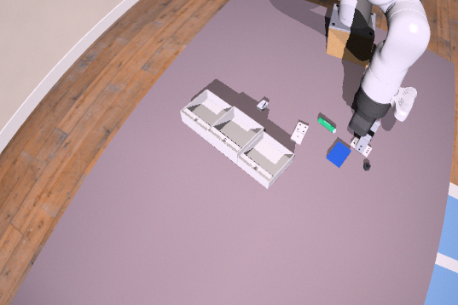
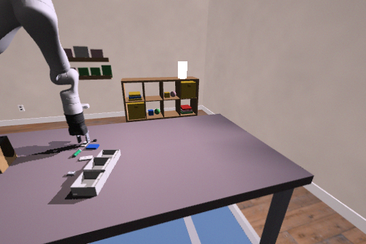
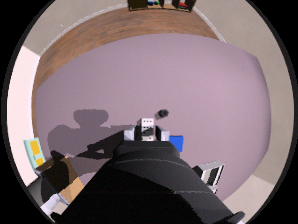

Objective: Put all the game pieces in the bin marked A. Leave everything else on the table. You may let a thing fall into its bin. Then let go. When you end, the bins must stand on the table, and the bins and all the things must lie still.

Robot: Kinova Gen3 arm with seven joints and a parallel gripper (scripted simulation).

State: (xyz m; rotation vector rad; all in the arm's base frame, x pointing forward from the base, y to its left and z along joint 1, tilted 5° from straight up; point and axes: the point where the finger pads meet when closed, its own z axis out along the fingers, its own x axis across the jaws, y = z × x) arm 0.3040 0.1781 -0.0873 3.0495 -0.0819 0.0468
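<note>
Now: the black piece 4 cm ahead of my hand, 4 cm to the left of it and 3 cm below it. The rest, counted from my hand: green cylinder: 1 cm ahead, 10 cm to the right, 2 cm below; then white-grey object: 6 cm ahead, 25 cm to the right, 2 cm below; then blue flat block: 6 cm ahead, 4 cm to the right, 3 cm below.
</note>
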